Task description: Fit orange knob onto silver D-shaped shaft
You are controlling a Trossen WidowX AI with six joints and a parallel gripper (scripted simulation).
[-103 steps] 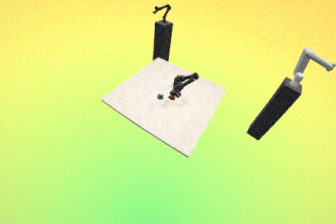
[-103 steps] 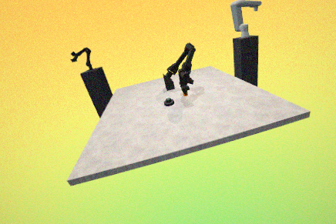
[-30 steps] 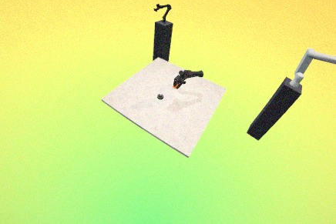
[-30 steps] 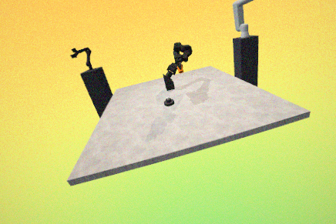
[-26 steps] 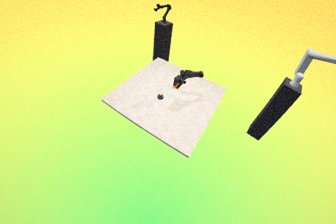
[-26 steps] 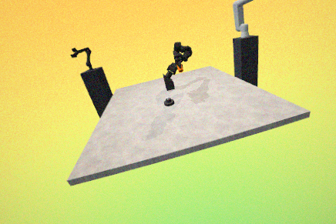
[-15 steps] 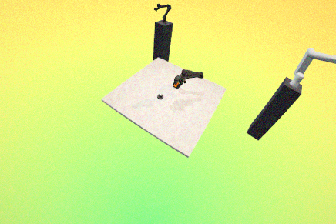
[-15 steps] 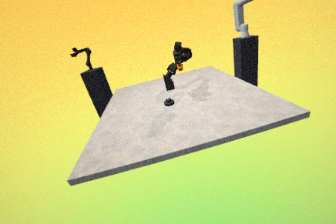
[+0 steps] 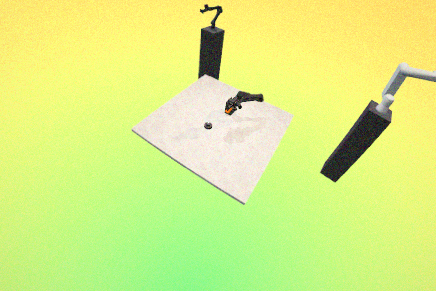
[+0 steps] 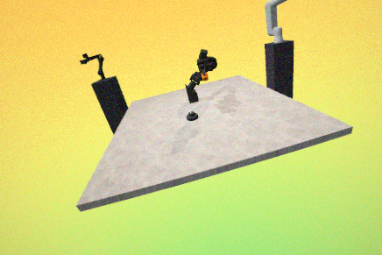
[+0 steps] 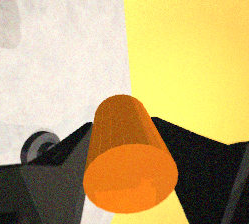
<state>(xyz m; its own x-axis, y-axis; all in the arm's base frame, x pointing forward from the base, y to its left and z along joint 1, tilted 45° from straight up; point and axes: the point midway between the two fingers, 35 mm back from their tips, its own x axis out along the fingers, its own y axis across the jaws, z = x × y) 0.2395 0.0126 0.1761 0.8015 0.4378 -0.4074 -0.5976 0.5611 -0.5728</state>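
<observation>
My gripper tip is 30 mm past the orange knob and 20 mm below it. Round my gripper tip: silver shaft 220 mm below, 150 mm to the right, 90 mm ahead.
</observation>
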